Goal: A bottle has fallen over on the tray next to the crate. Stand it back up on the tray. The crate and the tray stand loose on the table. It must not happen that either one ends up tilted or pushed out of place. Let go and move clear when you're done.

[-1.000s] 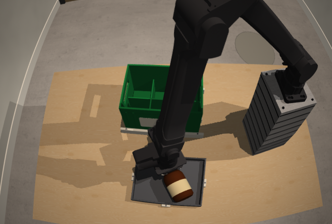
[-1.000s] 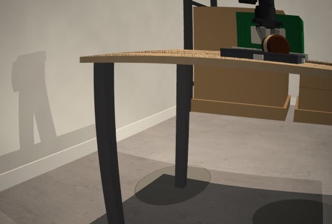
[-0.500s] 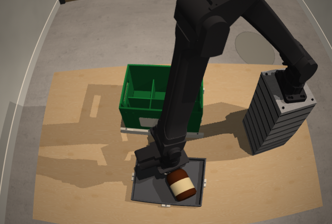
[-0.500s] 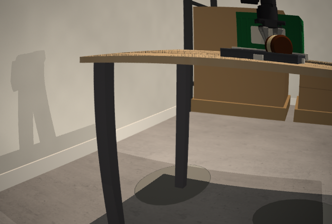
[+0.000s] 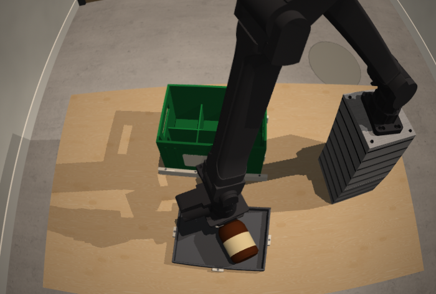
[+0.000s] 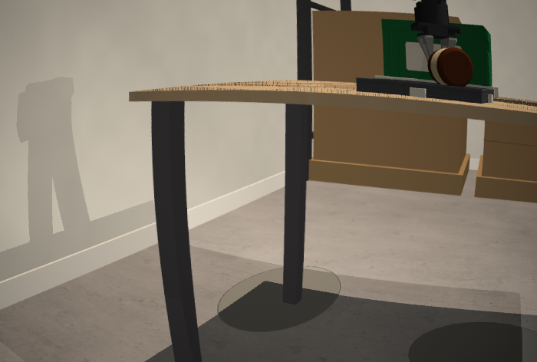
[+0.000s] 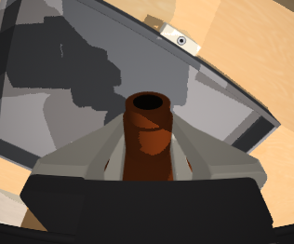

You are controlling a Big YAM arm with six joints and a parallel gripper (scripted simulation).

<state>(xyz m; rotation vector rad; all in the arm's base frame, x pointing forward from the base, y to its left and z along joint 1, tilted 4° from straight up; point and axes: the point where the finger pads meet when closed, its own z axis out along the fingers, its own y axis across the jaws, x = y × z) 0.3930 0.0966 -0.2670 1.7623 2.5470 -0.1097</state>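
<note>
The brown bottle lies 5 cm to the left of my hand and 2 cm behind it. From my hand the other things lie so: dark tray: 5 cm to the left, 4 cm below, 1 cm ahead; green crate: 24 cm to the right, 3 cm above, 1 cm ahead.
</note>
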